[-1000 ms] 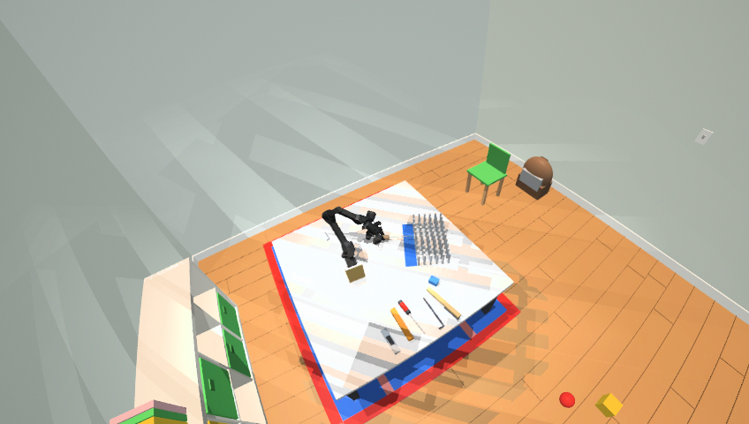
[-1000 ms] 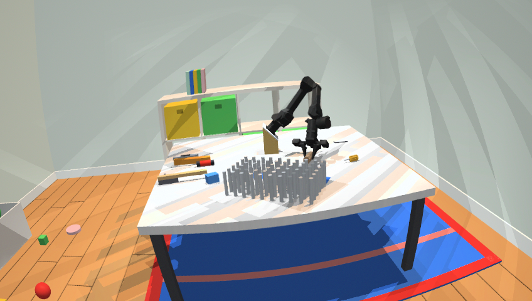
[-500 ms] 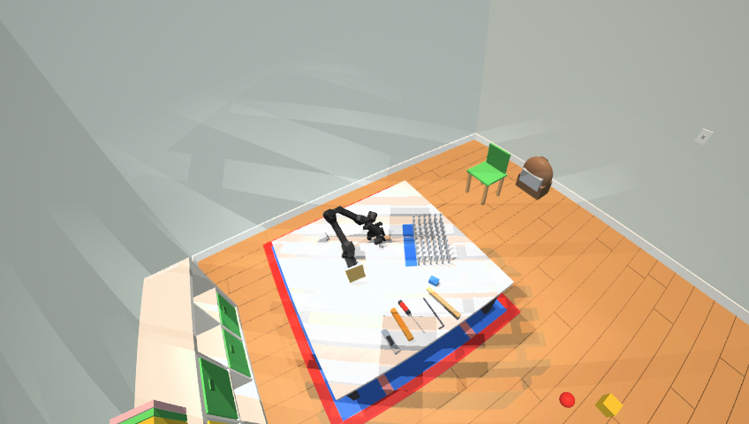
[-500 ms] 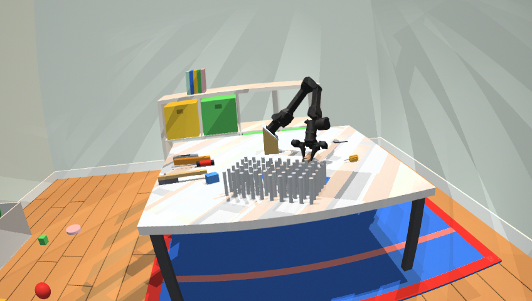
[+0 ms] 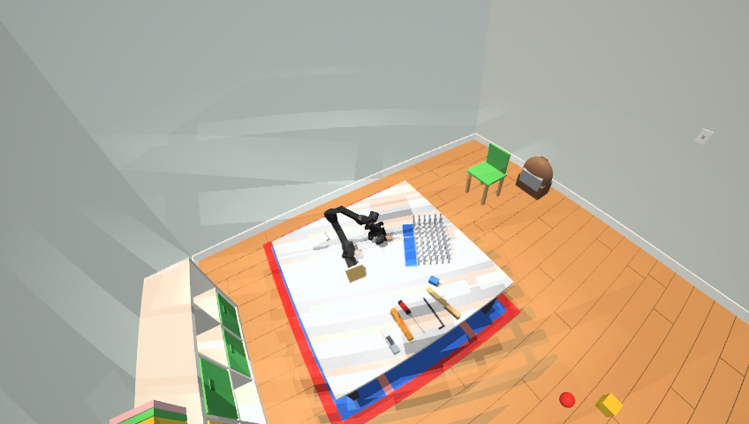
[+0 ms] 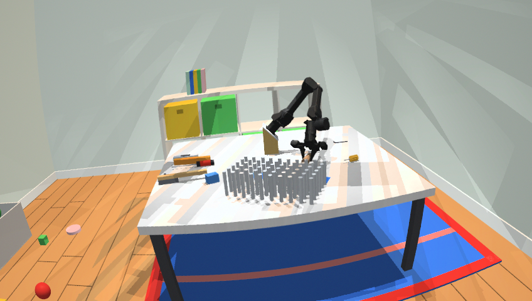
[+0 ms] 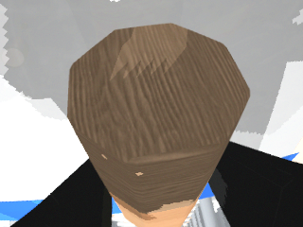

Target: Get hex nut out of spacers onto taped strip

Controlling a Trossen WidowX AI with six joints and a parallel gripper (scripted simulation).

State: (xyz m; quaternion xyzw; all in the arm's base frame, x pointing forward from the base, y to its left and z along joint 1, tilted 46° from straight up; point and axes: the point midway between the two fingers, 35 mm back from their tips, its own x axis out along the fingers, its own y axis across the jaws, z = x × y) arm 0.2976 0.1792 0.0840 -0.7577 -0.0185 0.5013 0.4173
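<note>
Now: the blue taped strip 14 cm ahead of my gripper tip, 10 cm to the right of it and 3 cm below it. Also, from my gripper tip: blue block 46 cm to the right, 13 cm ahead, 1 cm below; then yellow-handled tool 25 cm to the left, 3 cm behind, 1 cm below; then wooden-handled hook tool 9 cm ahead, 4 cm to the right.
</note>
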